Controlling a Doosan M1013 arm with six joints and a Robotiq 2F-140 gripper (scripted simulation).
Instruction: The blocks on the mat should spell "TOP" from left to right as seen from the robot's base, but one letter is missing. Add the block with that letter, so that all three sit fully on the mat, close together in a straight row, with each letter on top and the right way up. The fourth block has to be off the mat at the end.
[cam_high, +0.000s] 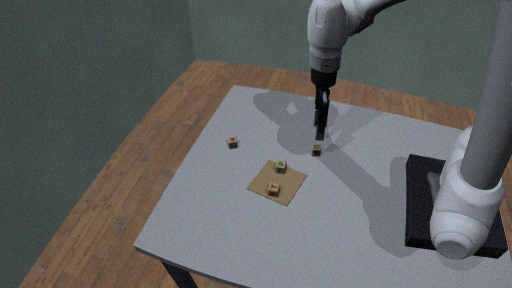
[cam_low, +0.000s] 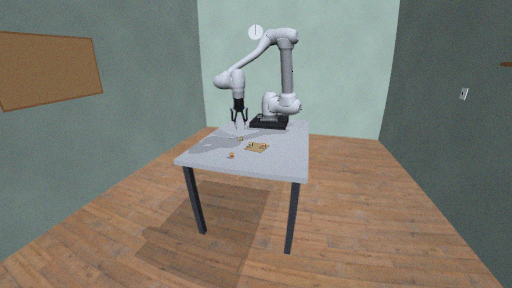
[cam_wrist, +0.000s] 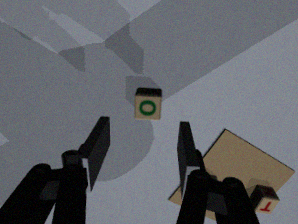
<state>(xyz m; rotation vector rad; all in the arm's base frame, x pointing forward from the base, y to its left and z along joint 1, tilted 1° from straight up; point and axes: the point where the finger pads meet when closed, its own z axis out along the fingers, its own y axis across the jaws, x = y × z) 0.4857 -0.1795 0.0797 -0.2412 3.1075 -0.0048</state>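
Right now the tan mat is 15 cm to the left of my hand, 12 cm below it and 11 cm ahead of it.
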